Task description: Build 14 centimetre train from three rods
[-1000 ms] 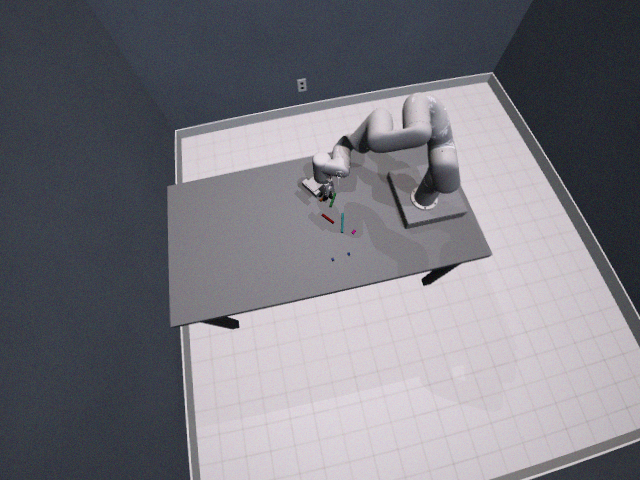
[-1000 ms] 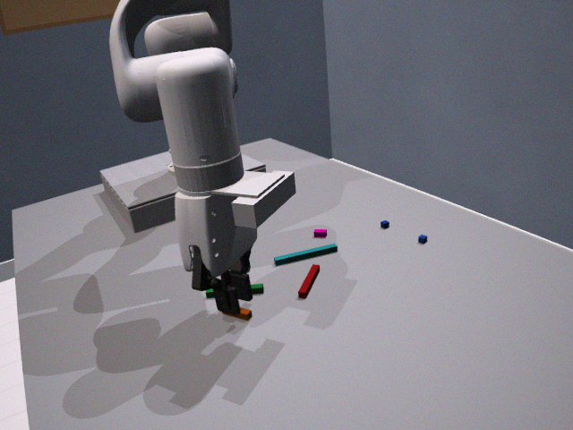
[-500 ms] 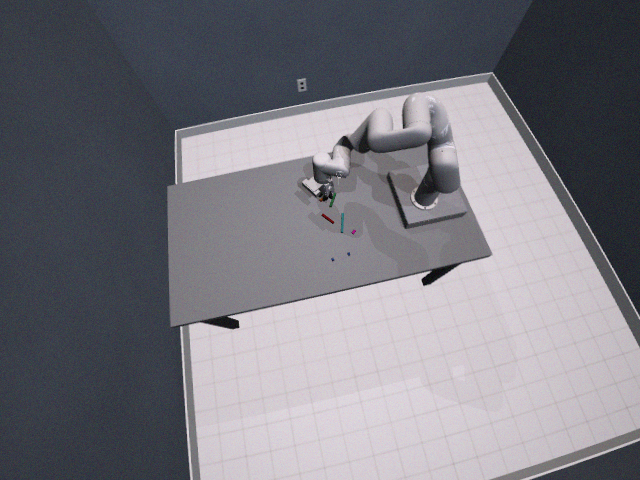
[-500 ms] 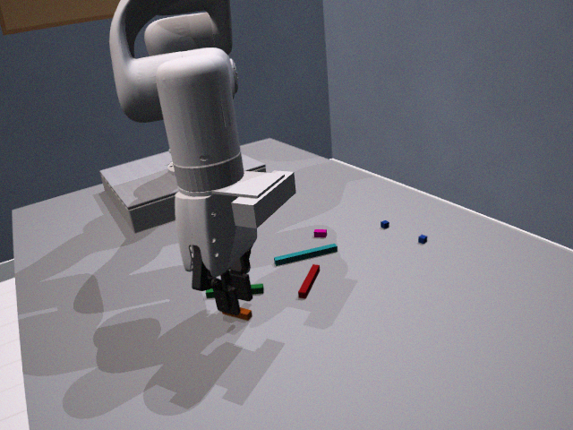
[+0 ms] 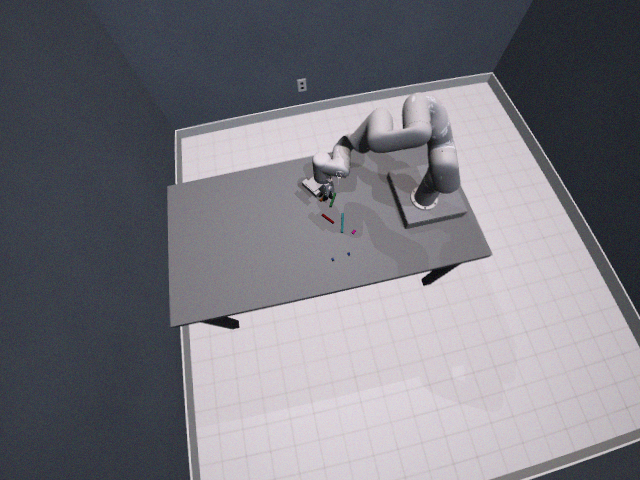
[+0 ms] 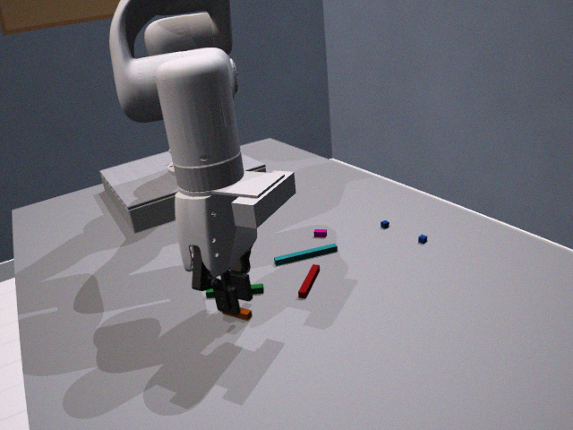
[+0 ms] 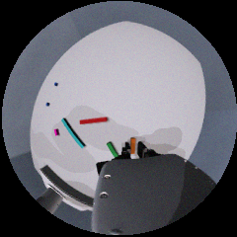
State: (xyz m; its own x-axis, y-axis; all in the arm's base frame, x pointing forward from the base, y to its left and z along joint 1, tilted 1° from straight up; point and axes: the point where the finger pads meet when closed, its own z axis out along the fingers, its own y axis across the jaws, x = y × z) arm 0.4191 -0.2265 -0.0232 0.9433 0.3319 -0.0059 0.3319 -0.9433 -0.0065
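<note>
Right now my hand is 3 cm above the orange rod. From my hand the other things lie so: green rod 4 cm behind, 3 cm to the left, 3 cm below; red rod 11 cm to the left, 3 cm below, 3 cm ahead; turquoise rod 16 cm to the left, 3 cm below, 3 cm behind.
</note>
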